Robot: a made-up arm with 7 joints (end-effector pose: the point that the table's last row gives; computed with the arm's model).
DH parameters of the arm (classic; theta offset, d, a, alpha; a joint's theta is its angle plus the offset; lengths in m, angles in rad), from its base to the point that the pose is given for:
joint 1: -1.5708 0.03 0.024 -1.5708
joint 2: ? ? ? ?
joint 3: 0 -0.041 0.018 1.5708
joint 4: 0 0.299 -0.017 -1.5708
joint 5: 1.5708 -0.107 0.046 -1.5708
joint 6: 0 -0.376 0.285 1.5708
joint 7: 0 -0.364 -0.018 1.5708
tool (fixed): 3.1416 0.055 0 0
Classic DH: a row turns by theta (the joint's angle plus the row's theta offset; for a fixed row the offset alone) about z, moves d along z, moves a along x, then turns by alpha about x.
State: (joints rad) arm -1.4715 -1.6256 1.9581 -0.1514 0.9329 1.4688 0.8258
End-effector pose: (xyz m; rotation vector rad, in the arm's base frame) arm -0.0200 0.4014 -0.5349 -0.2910 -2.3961 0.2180
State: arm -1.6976 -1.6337 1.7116 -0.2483 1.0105 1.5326 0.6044
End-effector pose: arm 0.1405 0.3413 -0.5448 -0.7426 -2.0936 0.0065
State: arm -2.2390 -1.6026 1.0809 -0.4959 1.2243 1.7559 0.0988
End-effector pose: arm 0.3082 0.0364 -0.5136 -1.4382 -1.2064 -0.7855
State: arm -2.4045 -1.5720 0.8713 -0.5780 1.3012 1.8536 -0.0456
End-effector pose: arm 0.3028 -0.0573 -0.4806 -1.5400 -0.9342 -1.1063
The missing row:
joint 2: -1.5708 0.025 0.113 -1.5708
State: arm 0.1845 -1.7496 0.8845 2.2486 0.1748 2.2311 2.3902
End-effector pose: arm 0.4290 0.6854 0.2908 -1.2547 -1.4768 -0.4870
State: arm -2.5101 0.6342 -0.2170 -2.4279 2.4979 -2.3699 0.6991
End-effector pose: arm -0.4170 0.1468 0.5798 0.0131 1.0539 2.0065
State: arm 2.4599 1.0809 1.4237 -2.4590 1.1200 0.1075 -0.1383
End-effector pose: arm -0.1198 0.2247 -0.3698 -0.1130 -1.7617 0.9722
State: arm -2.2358 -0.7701 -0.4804 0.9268 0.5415 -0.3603 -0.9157
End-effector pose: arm 0.3886 -0.2925 0.3200 0.7864 0.3499 -2.1481
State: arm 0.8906 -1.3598 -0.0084 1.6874 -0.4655 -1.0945 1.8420
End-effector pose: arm 0.0888 -0.0427 0.5355 1.8758 -0.6577 0.8648
